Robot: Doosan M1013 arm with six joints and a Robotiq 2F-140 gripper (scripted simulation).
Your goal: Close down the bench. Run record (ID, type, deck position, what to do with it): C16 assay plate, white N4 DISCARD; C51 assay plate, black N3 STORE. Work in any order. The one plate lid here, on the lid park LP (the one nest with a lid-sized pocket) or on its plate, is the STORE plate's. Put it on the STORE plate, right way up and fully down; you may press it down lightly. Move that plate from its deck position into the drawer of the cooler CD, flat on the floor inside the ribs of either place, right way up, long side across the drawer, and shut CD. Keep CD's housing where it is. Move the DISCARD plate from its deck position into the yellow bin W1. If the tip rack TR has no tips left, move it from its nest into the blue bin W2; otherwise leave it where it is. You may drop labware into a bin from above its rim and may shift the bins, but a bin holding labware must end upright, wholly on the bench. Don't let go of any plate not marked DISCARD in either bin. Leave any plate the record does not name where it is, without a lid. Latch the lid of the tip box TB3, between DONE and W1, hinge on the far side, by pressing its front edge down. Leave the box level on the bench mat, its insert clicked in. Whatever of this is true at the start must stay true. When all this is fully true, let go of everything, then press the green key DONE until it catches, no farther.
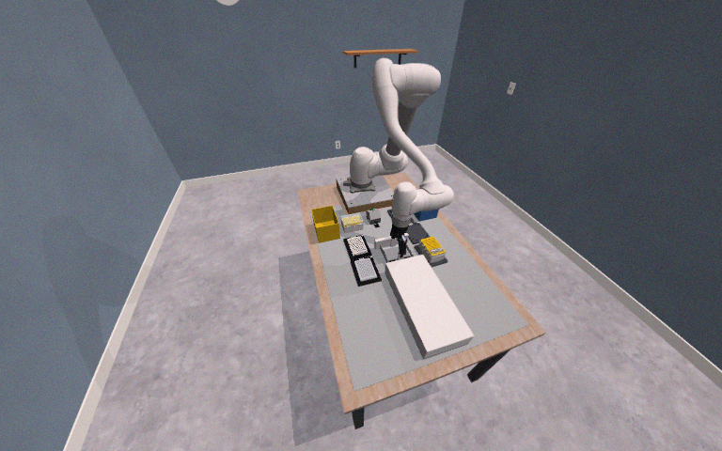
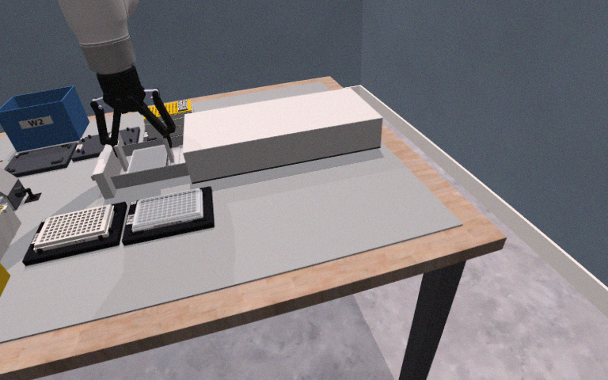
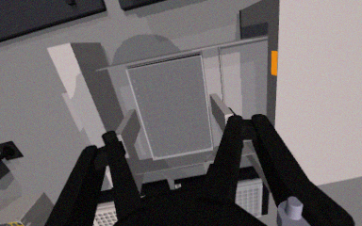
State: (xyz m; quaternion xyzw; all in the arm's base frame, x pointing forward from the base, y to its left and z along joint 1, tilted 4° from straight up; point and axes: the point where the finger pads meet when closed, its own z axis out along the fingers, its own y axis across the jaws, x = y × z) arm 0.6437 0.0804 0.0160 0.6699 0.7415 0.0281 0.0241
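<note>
Right now the grey plate lid is 10 mm below my hand. From my hand the other things lie so: cooler drawer (40 mm ahead, 20 mm below); then white cooler CD (170 mm ahead, 20 mm to the left, 10 mm below); then black plate (20 mm below).
</note>
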